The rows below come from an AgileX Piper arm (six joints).
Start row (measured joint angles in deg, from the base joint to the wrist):
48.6, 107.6, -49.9, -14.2, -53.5, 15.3
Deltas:
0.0, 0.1, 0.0, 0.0, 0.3, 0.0
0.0, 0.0, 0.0, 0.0, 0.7, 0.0
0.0, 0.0, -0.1, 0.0, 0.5, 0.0
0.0, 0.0, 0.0, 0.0, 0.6, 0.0
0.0, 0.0, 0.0, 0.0, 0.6, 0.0
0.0, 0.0, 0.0, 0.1, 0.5, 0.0
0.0, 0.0, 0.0, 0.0, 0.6, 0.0
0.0, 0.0, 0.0, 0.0, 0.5, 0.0
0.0, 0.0, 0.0, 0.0, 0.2, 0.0
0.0, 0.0, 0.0, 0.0, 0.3, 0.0
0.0, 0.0, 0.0, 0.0, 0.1, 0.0
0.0, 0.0, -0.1, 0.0, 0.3, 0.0
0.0, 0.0, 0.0, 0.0, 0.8, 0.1
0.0, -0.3, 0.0, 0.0, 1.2, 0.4
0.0, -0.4, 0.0, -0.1, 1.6, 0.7
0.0, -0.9, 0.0, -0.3, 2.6, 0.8
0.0, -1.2, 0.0, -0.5, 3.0, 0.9
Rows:
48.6, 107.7, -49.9, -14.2, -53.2, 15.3
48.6, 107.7, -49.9, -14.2, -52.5, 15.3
48.6, 107.7, -50.0, -14.2, -52.0, 15.3
48.6, 107.7, -50.0, -14.2, -51.4, 15.3
48.6, 107.7, -50.0, -14.2, -50.8, 15.3
48.6, 107.7, -50.0, -14.1, -50.3, 15.3
48.6, 107.7, -50.0, -14.1, -49.7, 15.3
48.6, 107.7, -50.0, -14.1, -49.2, 15.3
48.6, 107.7, -50.0, -14.1, -49.0, 15.3
48.6, 107.7, -50.0, -14.1, -48.7, 15.3
48.6, 107.7, -50.0, -14.1, -48.6, 15.3
48.6, 107.7, -50.1, -14.1, -48.3, 15.3
48.6, 107.7, -50.1, -14.1, -47.5, 15.4
48.6, 107.4, -50.1, -14.1, -46.3, 15.8
48.6, 107.0, -50.1, -14.2, -44.7, 16.5
48.6, 106.1, -50.1, -14.5, -42.1, 17.3
48.6, 104.9, -50.1, -15.0, -39.1, 18.2

